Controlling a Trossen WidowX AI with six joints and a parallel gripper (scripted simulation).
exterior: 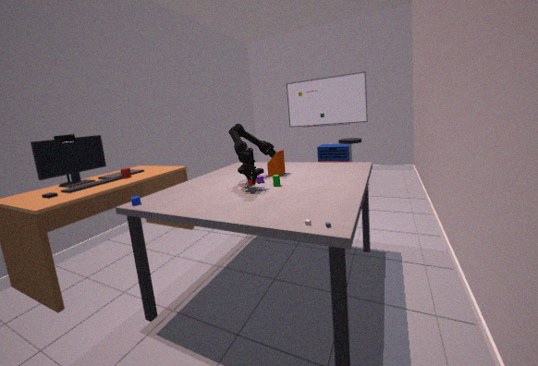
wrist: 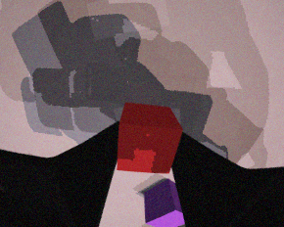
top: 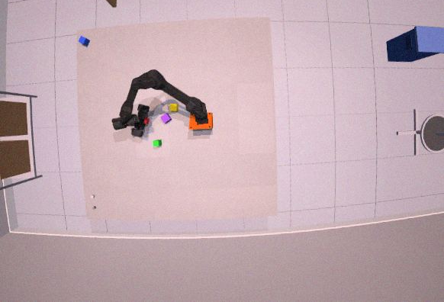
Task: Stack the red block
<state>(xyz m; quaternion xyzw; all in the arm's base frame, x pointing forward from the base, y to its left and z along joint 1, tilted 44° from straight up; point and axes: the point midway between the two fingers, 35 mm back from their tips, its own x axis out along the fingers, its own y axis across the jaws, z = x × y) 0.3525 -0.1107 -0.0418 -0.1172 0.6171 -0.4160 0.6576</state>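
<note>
Right now my gripper tip is 130 mm past the purple block, 10 mm to the right of it and 10 mm above it. The rest, counted from my gripper tip: blue block 590 mm to the right, 360 mm ahead, 10 mm below; then red block 10 mm above; then yellow block 190 mm behind, 50 mm to the right, 10 mm below.
</note>
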